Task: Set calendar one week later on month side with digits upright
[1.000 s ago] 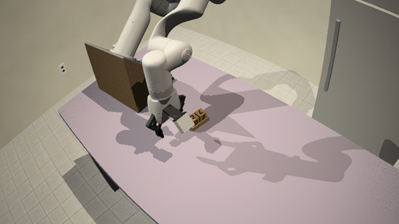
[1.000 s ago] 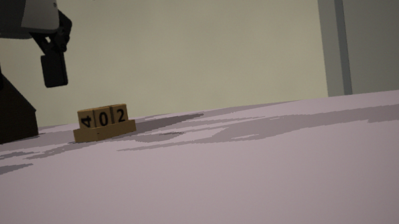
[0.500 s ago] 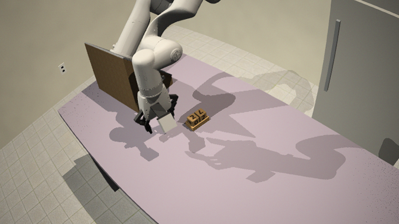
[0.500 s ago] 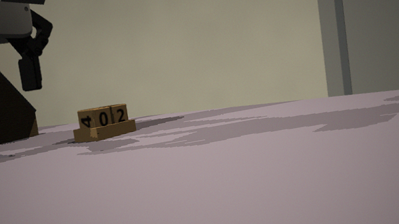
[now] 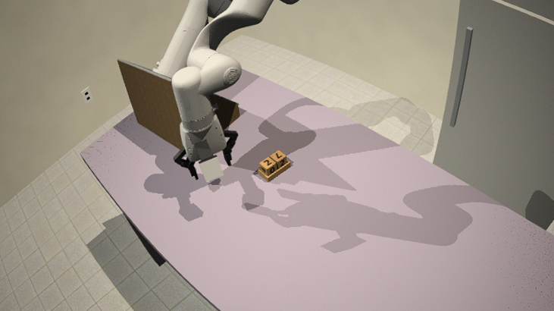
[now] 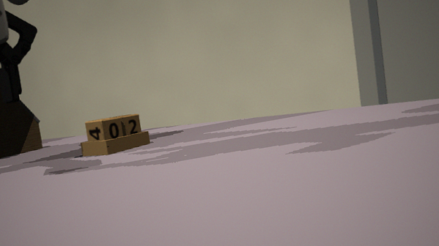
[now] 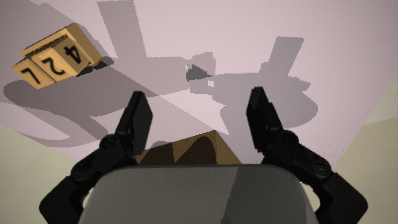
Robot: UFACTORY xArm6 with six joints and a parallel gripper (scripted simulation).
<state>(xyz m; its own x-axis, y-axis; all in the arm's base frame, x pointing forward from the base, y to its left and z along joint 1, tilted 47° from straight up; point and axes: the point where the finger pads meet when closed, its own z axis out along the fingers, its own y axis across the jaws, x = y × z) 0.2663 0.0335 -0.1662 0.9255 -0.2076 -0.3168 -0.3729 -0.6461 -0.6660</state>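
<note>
My hand is 120 mm to the right of the cube, 70 mm short of it and 60 mm above it. From my hand the other things lie so: wooden calendar tray: 140 mm to the left, 80 mm below, 70 mm ahead.
</note>
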